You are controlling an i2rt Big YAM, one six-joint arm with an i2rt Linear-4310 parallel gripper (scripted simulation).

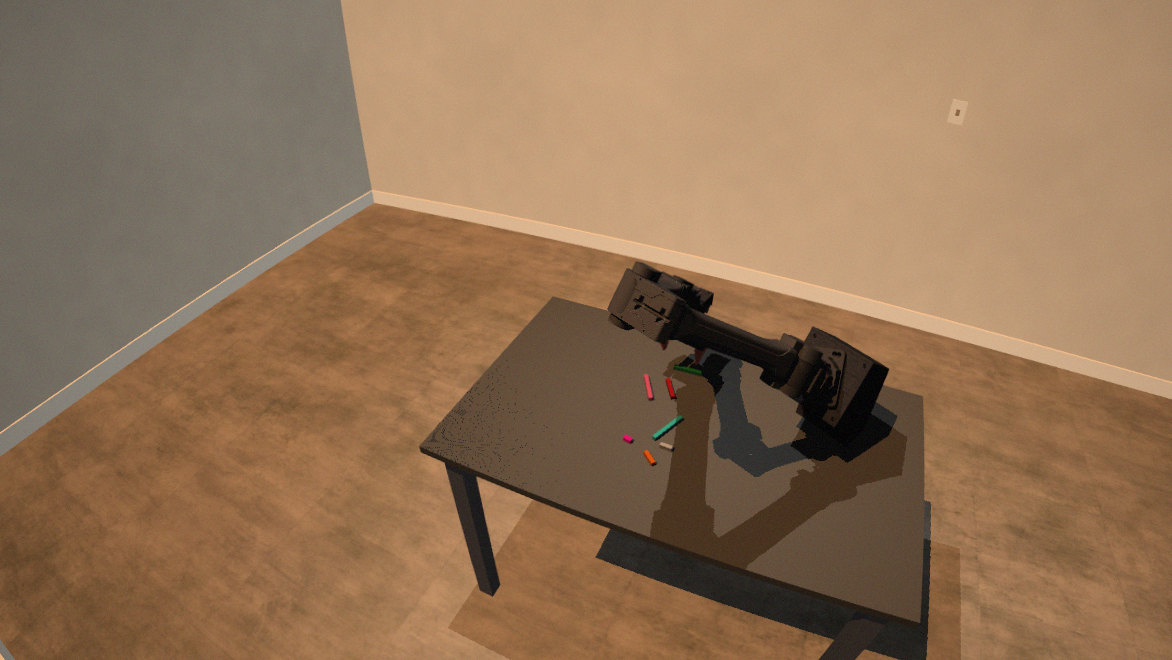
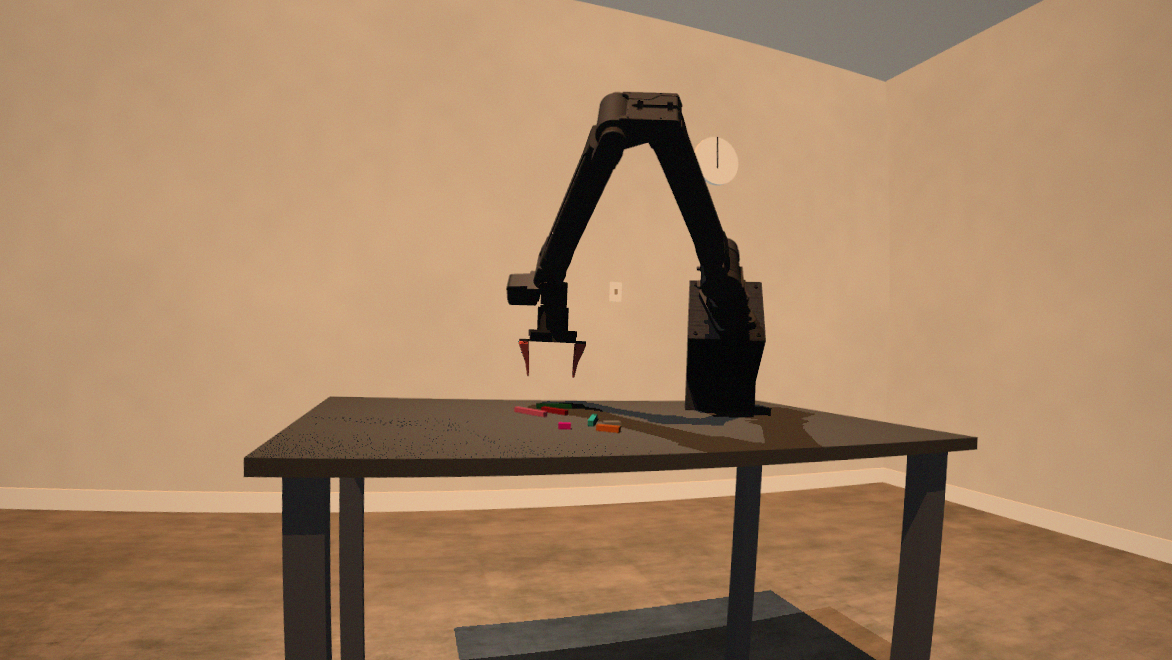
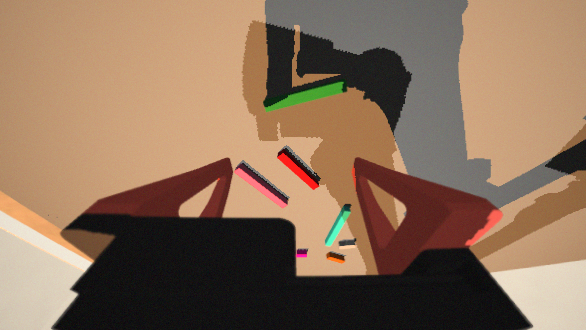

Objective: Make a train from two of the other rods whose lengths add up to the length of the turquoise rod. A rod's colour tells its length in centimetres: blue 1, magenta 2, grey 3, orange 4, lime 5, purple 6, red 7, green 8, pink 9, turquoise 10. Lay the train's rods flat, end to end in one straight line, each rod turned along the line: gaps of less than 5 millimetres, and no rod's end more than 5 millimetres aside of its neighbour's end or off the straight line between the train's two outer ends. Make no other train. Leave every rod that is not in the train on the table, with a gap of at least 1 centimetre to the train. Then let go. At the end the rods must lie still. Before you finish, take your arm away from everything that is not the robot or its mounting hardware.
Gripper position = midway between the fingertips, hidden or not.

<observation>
I see my gripper (image 2: pixel 550 376) and a green rod (image 3: pixel 339 86).
My gripper also shows in image 3 (image 3: pixel 292 164).
</observation>
